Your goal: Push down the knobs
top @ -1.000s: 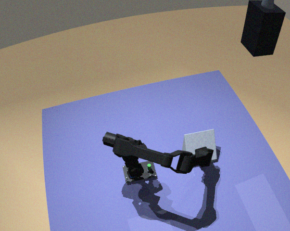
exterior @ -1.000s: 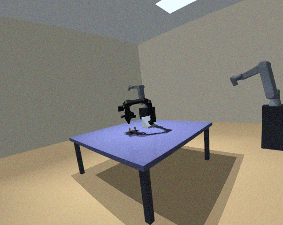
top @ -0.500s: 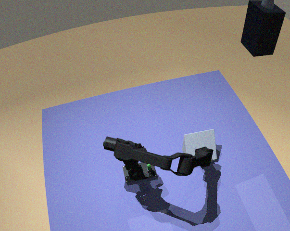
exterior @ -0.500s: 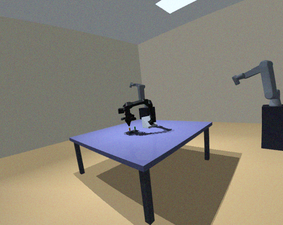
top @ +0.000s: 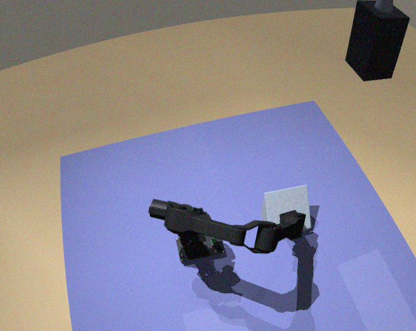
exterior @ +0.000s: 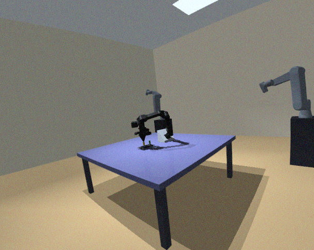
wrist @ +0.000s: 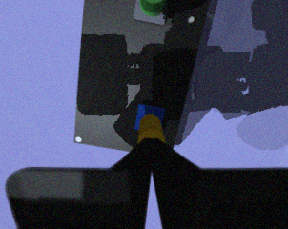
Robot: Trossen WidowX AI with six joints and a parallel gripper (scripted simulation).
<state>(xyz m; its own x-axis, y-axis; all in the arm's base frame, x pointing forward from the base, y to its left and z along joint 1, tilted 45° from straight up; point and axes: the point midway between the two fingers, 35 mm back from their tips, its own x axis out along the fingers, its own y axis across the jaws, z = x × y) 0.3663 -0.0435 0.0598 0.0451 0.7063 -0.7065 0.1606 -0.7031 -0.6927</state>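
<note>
The orange knob lies 20 mm below my gripper tip. Round my gripper tip: green knob (90 mm behind, 10 mm to the right, 30 mm below).
</note>
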